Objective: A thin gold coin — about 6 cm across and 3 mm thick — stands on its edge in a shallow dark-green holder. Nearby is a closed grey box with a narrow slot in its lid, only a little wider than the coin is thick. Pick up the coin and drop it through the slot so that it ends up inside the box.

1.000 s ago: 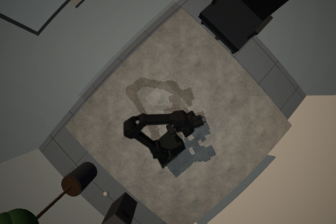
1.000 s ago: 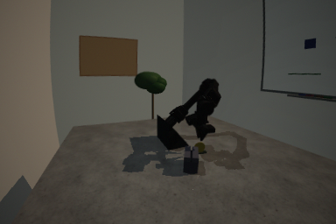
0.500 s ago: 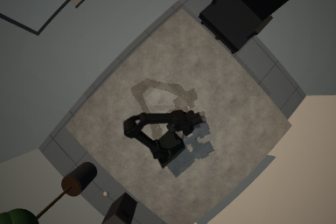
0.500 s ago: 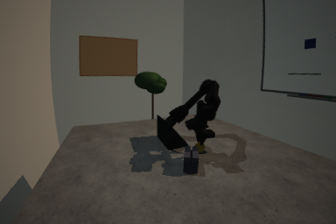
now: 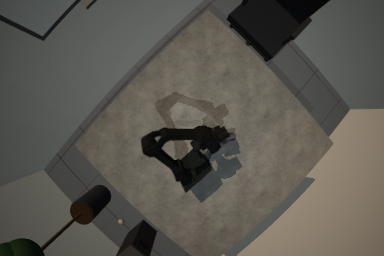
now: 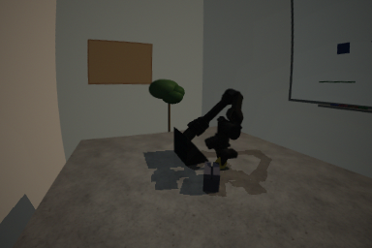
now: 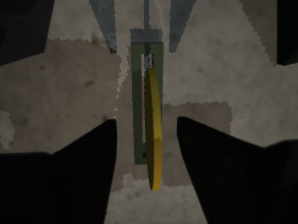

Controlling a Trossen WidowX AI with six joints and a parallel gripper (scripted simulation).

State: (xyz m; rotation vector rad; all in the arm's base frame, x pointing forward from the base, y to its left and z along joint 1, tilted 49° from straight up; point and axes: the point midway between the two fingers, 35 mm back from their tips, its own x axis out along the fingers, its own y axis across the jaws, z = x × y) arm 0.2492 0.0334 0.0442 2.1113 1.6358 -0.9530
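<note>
Now: gripper tip right at the gold coin.
</note>
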